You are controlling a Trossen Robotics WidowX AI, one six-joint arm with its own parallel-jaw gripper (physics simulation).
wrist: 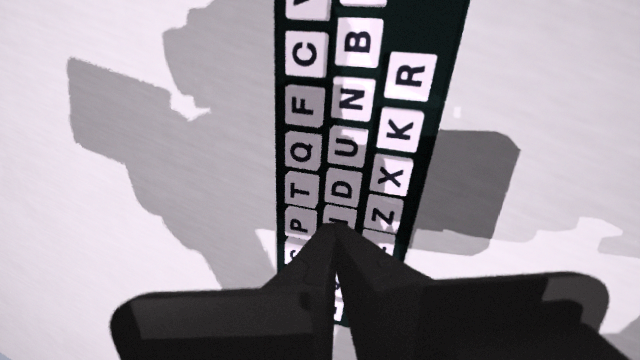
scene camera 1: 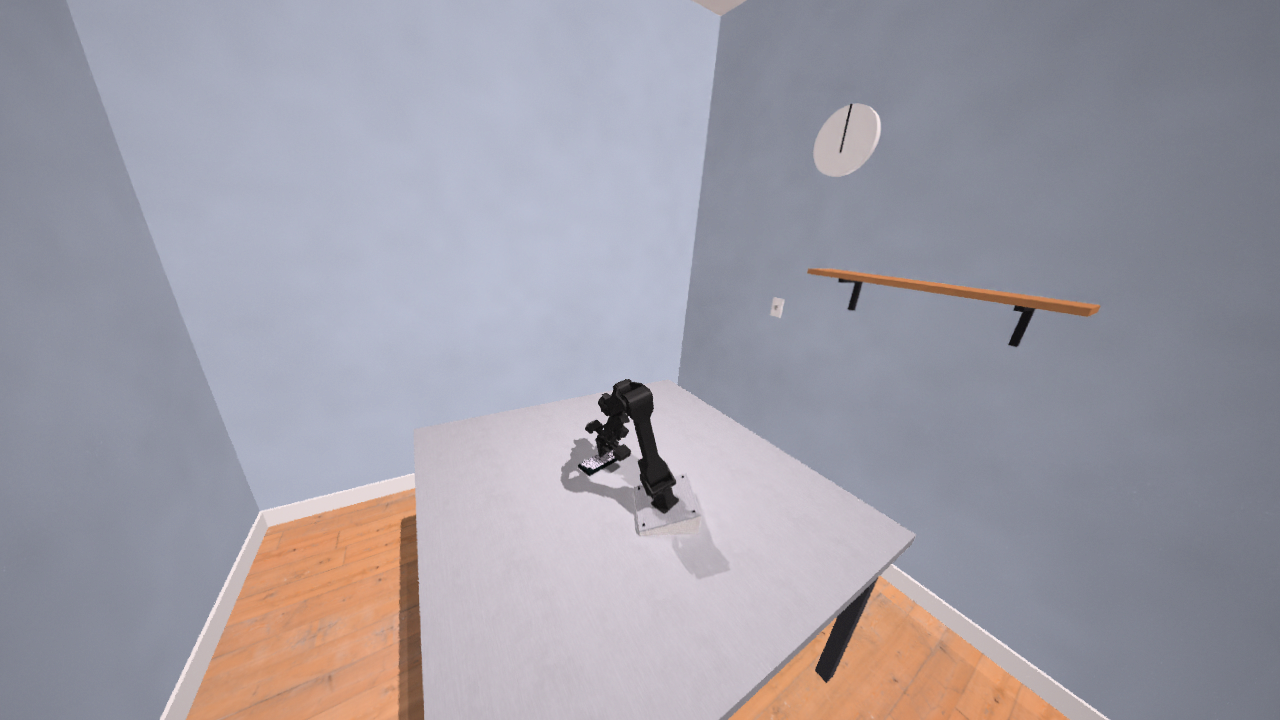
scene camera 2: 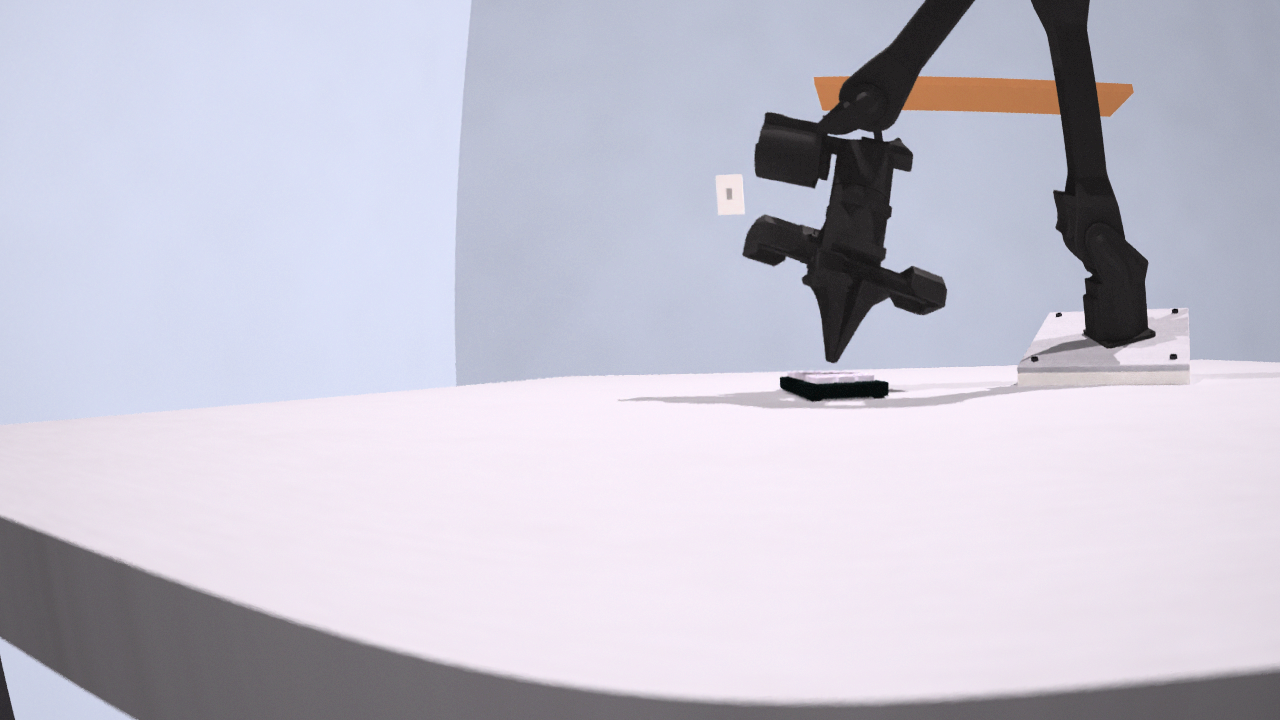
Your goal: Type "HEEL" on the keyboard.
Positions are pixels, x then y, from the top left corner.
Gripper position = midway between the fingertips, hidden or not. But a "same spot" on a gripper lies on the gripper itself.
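My gripper is visible in the wrist view (pixel 333 232). Scene camera 1 and scene camera 2 also show the gripper. On my gripper, (scene camera 1: pixel 603 447) and (scene camera 2: pixel 869 282) are the same spot.
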